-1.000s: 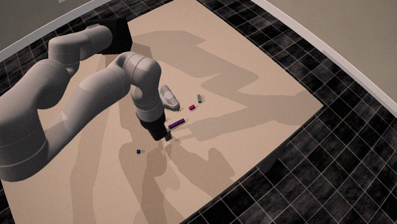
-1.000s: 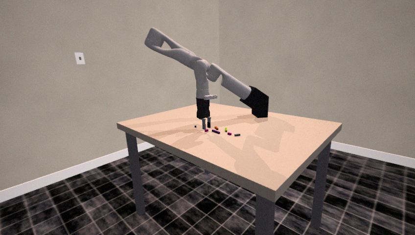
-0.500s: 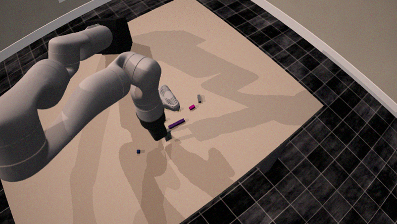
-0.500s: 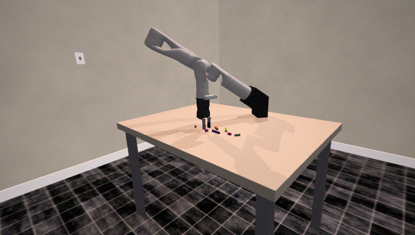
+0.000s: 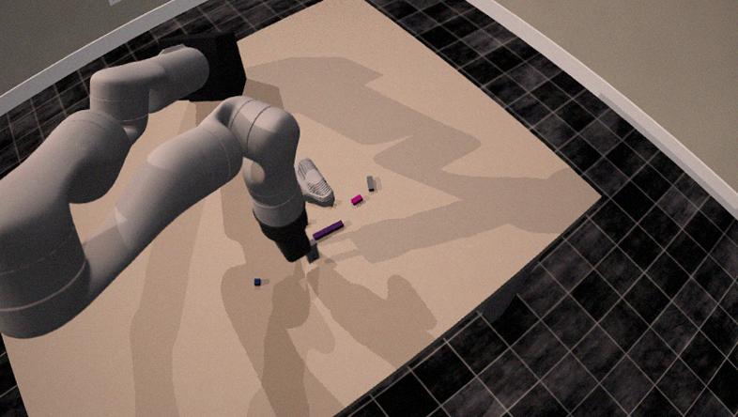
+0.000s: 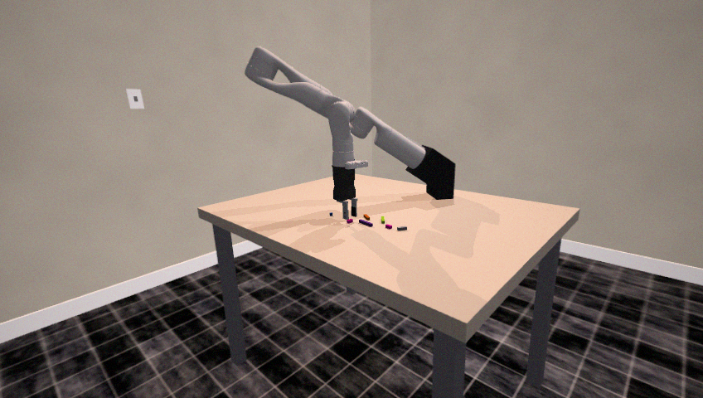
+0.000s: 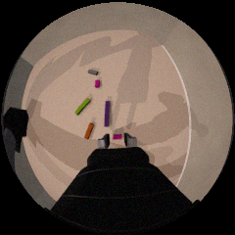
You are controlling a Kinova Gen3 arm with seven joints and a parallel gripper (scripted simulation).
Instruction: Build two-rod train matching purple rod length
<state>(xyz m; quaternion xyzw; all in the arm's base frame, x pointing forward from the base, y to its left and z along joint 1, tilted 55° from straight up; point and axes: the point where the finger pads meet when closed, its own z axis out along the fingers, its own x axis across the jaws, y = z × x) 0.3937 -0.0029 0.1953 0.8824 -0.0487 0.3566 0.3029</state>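
Right now the purple rod is 60 mm to the left of my hand and 30 mm below it. From my hand the other things lie so: lime rod 50 mm behind, 100 mm to the left, 30 mm below; then orange rod 60 mm behind, 40 mm to the left, 30 mm below; then small blue rod 40 mm behind, 100 mm to the right, 30 mm below.
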